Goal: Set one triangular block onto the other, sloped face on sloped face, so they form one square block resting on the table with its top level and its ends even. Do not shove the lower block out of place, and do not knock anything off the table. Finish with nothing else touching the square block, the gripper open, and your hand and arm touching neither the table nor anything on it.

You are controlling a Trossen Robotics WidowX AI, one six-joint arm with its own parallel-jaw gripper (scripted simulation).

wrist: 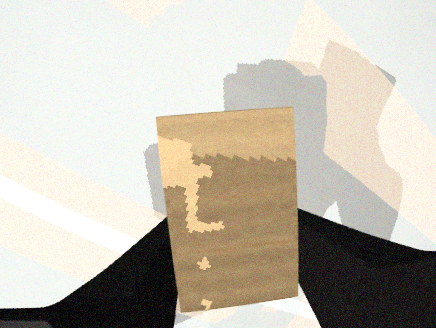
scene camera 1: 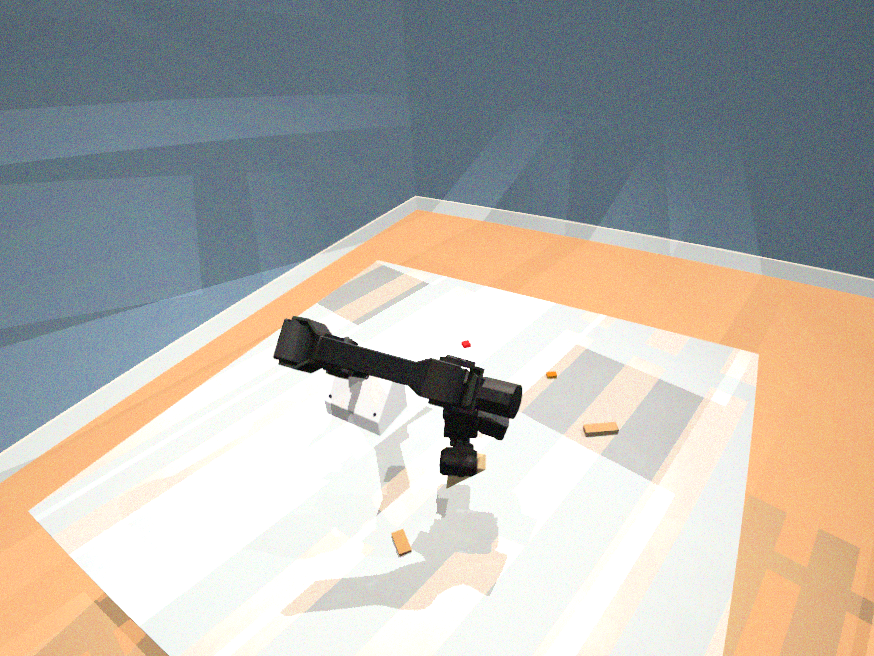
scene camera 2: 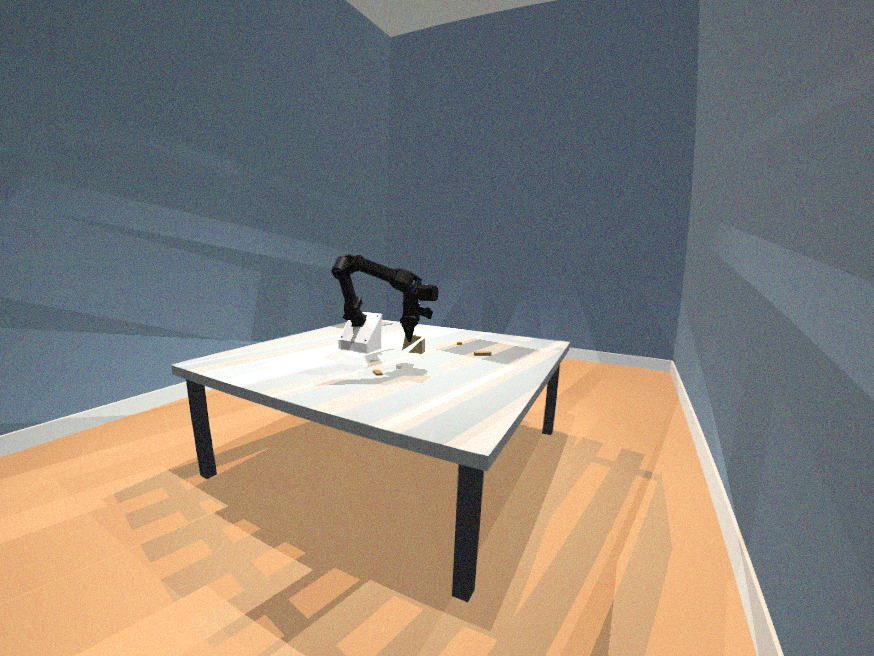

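Observation:
There is a tan wooden triangular block [wrist: 229, 177], and I am holding it in my gripper [scene camera 1: 461, 468]. The wrist view has the gripper [wrist: 227, 219] as well.

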